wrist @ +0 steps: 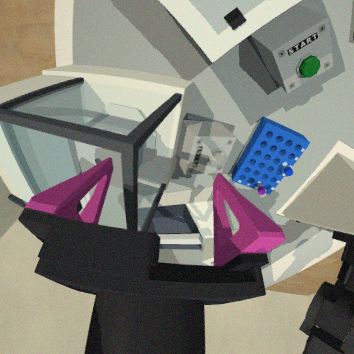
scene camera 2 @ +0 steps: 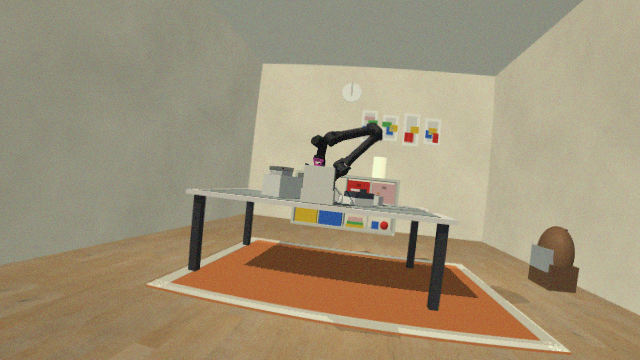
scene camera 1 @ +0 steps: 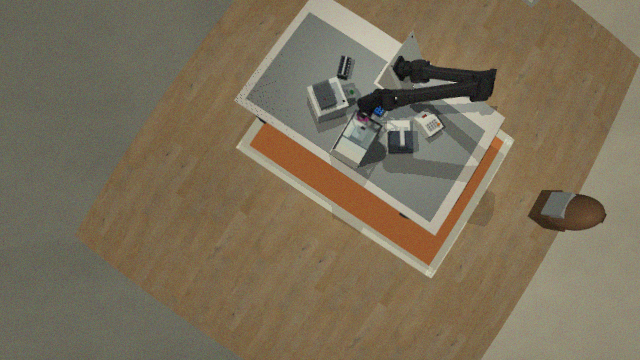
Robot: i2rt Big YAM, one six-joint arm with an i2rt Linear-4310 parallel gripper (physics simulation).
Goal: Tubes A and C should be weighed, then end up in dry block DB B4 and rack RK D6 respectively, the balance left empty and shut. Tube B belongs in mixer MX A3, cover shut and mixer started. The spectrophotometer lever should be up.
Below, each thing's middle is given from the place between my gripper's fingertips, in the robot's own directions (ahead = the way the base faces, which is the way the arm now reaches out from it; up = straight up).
I see my gripper 13 cm short of the glass-box balance (scene camera 1: 351, 147), 4 cm to the right of it and 6 cm above it. From my hand the other things lie so: grey box with green START button (wrist: 293, 48) (10 cm behind, 13 cm to the right, 13 cm below).
